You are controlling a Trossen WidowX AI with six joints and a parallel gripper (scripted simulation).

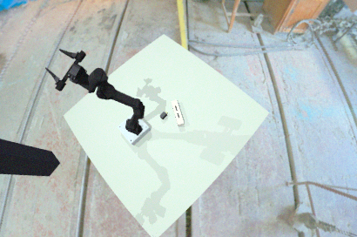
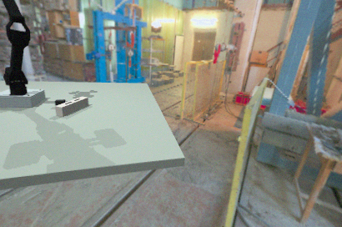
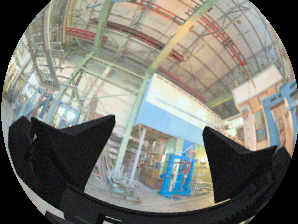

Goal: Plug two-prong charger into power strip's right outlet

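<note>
My gripper tip is now 26 cm short of the dark charger, 24 cm to the left of it and 81 cm above it.
</note>
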